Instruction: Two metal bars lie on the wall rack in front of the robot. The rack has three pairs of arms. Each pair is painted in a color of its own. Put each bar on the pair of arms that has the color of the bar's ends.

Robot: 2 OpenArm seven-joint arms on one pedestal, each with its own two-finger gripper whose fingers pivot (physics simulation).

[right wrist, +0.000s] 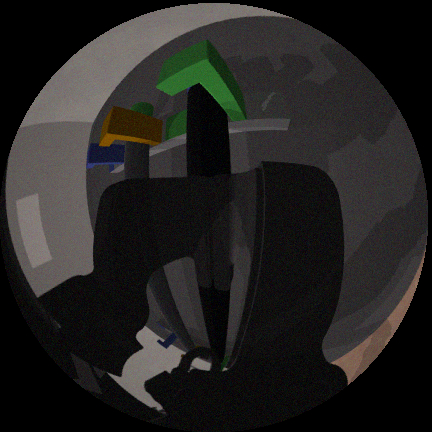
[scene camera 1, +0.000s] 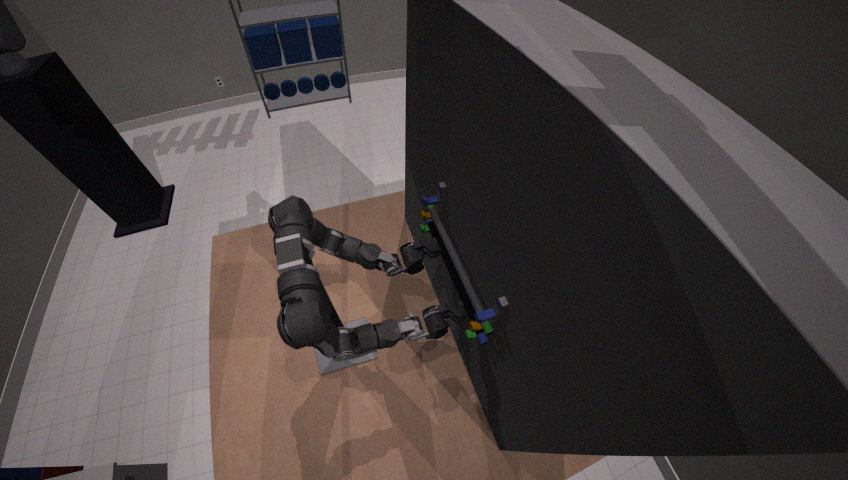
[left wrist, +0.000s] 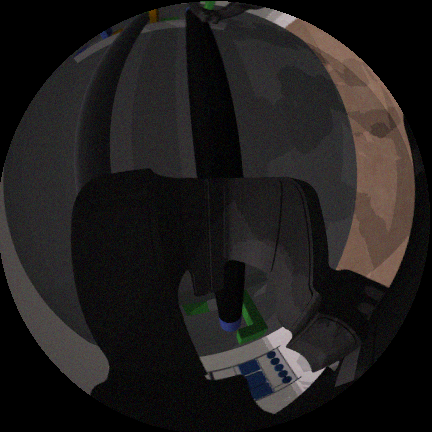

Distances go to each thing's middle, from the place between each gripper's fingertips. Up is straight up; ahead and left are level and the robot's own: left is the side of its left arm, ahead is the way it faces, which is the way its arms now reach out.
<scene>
My right hand is 12 cm to the right of the black bar (scene camera 1: 447, 260), 1 cm below it and 1 cm short of it. Round my right hand: grey bar (right wrist: 157, 282) 13 cm to the left, 8 cm above, 1 cm ahead; then pedestal base (scene camera 1: 326, 365) 45 cm below, 42 cm behind, 15 cm to the left.
My left hand is 11 cm to the left of the black bar, 2 cm above it and 1 cm short of it. From my left hand the other things lie so: grey bar 11 cm to the right, 6 cm above, 1 cm ahead; pedestal base 48 cm below, 42 cm behind, 8 cm to the right.
</scene>
